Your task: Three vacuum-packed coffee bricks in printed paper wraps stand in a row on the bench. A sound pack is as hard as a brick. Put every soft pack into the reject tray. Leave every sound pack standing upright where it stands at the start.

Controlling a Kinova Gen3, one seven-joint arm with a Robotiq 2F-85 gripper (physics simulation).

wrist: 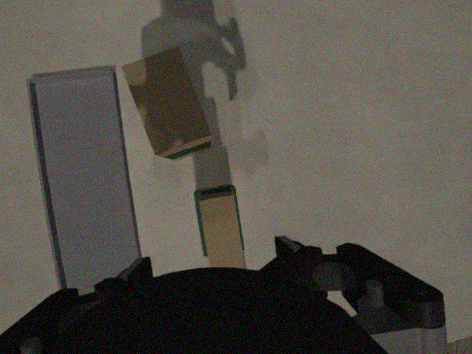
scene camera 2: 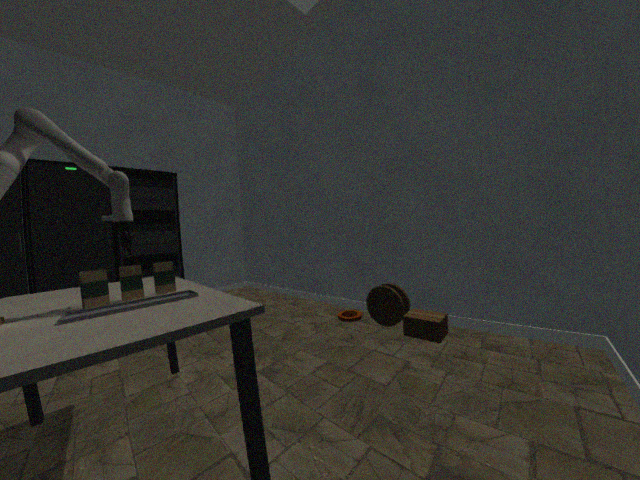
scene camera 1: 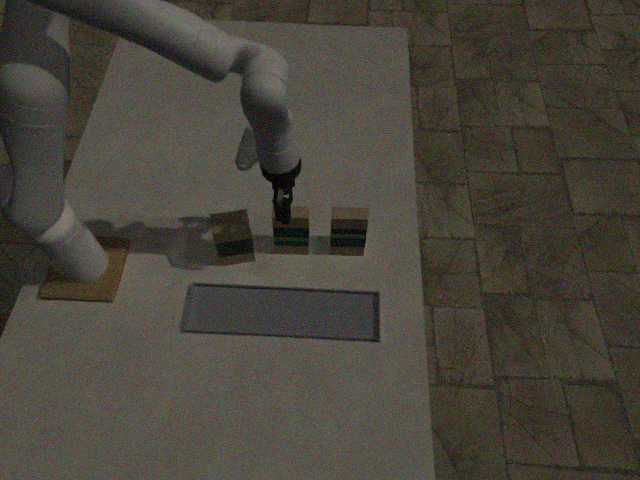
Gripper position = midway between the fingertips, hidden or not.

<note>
I see my gripper [scene camera 1: 288, 203] and a grey reject tray [wrist: 77, 119].
My gripper also shows in the wrist view [wrist: 215, 261].
</note>
